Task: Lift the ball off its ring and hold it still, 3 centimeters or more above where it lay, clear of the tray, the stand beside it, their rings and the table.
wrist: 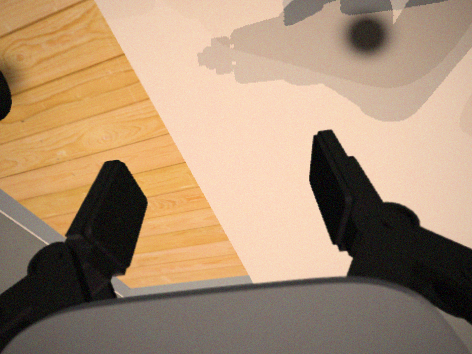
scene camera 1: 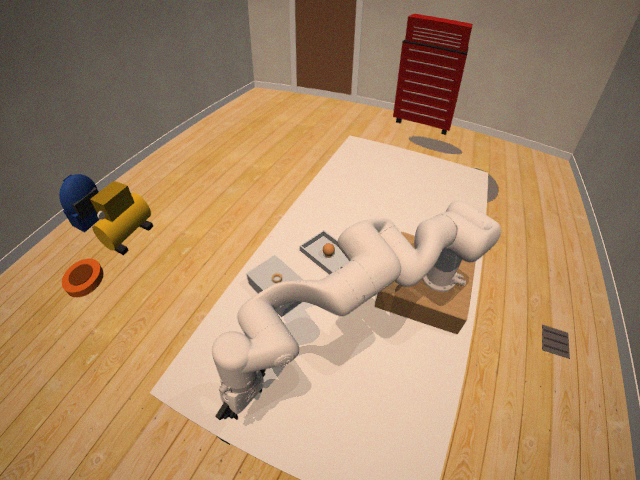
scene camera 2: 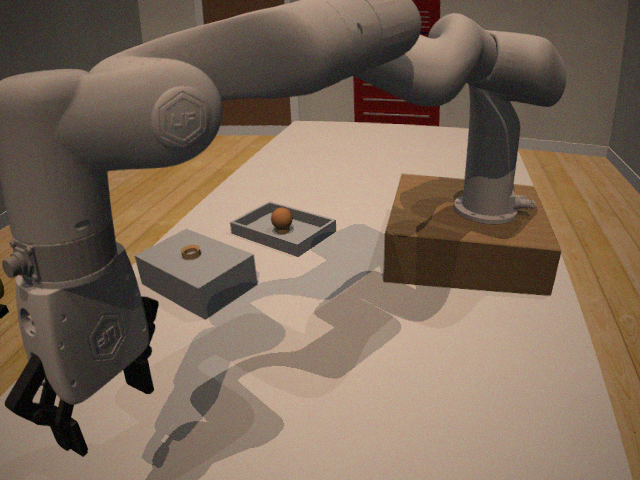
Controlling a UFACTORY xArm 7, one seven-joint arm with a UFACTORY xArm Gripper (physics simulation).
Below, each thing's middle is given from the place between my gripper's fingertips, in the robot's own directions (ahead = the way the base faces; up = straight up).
Labels:
The grey stand point(scene camera 2: 203, 275) is 150 mm ahead of my hand, 440 mm to the right of it and 120 mm below it. Round my hand: grey tray point(scene camera 2: 307, 230) 50 mm ahead, 670 mm to the right, 140 mm below.

